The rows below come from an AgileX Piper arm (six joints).
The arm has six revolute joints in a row. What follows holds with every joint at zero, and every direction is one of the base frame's. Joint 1 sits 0.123 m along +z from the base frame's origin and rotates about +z. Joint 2 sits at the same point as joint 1 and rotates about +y. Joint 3 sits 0.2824 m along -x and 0.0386 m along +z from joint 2 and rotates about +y. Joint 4 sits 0.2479 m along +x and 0.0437 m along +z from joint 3 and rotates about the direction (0.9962, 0, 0.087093). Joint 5 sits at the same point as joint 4 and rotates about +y. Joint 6 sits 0.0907 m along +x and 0.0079 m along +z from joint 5 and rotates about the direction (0.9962, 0, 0.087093). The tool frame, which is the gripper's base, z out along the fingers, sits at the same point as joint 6; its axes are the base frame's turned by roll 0, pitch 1.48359 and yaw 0 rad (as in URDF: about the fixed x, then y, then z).
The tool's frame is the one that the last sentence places.
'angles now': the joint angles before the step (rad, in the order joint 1, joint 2, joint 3, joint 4, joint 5, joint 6). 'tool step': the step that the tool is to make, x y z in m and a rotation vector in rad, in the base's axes. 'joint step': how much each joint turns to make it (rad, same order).
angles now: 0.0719, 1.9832, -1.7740, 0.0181, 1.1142, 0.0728
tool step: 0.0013, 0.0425, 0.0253, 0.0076, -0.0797, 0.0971
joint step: 0.0975, 0.0000, -0.0900, -0.0023, 0.0100, 0.0007
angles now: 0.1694, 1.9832, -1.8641, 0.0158, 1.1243, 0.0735
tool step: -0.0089, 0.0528, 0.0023, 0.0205, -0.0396, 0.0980
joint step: 0.1220, 0.0000, -0.0025, 0.0000, -0.0411, 0.0258
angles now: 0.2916, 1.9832, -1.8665, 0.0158, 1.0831, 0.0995
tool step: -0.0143, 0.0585, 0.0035, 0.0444, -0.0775, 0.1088
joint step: 0.1348, 0.0012, -0.0003, 0.0009, -0.0894, 0.0279
